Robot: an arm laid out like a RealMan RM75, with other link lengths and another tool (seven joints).
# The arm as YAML. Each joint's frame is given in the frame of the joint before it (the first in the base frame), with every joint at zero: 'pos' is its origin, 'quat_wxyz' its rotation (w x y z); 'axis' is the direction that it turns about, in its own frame. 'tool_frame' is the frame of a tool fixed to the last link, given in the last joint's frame.
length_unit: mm
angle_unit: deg
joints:
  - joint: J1
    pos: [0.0, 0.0, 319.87]
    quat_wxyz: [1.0, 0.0, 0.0, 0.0]
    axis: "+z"
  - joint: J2
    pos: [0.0, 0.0, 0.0]
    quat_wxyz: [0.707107, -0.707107, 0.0, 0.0]
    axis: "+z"
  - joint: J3
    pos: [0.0, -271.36, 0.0]
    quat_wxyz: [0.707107, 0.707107, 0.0, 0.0]
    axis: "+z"
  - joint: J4
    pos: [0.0, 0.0, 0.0]
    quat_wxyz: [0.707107, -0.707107, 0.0, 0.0]
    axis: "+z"
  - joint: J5
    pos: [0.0, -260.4, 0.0]
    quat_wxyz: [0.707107, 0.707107, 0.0, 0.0]
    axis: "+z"
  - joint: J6
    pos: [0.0, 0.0, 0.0]
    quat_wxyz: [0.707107, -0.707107, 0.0, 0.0]
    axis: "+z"
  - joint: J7
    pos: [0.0, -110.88, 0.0]
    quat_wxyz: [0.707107, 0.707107, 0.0, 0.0]
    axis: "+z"
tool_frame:
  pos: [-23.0, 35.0, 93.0]
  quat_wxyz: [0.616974, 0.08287, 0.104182, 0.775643]
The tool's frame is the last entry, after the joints.
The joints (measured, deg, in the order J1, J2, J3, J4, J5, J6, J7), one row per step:
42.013, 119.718, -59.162, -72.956, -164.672, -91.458, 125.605
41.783, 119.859, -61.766, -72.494, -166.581, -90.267, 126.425
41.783, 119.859, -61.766, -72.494, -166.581, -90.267, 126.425
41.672, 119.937, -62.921, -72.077, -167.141, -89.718, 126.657
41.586, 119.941, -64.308, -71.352, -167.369, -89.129, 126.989
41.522, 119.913, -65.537, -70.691, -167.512, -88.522, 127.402
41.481, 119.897, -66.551, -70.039, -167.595, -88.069, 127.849
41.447, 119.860, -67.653, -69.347, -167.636, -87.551, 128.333
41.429, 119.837, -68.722, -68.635, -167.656, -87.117, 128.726
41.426, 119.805, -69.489, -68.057, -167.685, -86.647, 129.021
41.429, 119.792, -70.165, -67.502, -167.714, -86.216, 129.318
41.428, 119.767, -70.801, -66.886, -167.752, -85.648, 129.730
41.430, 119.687, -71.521, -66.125, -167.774, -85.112, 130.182
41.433, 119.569, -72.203, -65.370, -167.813, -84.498, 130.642
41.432, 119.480, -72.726, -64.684, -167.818, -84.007, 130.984
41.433, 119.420, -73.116, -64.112, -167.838, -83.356, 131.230
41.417, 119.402, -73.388, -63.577, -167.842, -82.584, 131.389
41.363, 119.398, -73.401, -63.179, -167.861, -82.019, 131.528
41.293, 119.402, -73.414, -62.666, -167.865, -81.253, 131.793
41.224, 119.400, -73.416, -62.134, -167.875, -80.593, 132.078
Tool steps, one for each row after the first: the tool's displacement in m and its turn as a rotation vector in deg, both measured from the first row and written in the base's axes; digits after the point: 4 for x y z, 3 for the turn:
0.0048, 0.0004, -0.0067, -0.294, -2.920, 0.275
0.0048, 0.0004, -0.0067, -0.294, -2.920, 0.275
0.0069, 0.0000, -0.0108, -0.677, -3.959, 0.458
0.0089, -0.0009, -0.0166, -1.332, -4.828, 0.591
0.0105, -0.0014, -0.0215, -1.775, -5.532, 0.685
0.0121, -0.0021, -0.0260, -2.195, -6.047, 0.594
0.0137, -0.0028, -0.0308, -2.612, -6.581, 0.545
0.0154, -0.0039, -0.0356, -3.148, -7.104, 0.501
0.0168, -0.0042, -0.0390, -3.426, -7.497, 0.514
0.0182, -0.0046, -0.0423, -3.672, -7.828, 0.479
0.0200, -0.0045, -0.0454, -3.747, -8.115, 0.369
0.0224, -0.0048, -0.0488, -3.928, -8.477, 0.142
0.0251, -0.0047, -0.0516, -3.986, -8.858, -0.060
0.0276, -0.0049, -0.0540, -4.090, -9.136, -0.279
0.0295, -0.0042, -0.0560, -3.993, -9.333, -0.299
0.0313, -0.0032, -0.0579, -3.793, -9.423, -0.219
0.0330, -0.0023, -0.0588, -3.530, -9.380, -0.322
0.0352, -0.0012, -0.0600, -3.118, -9.267, -0.496
0.0376, -0.0004, -0.0613, -2.775, -9.167, -0.773

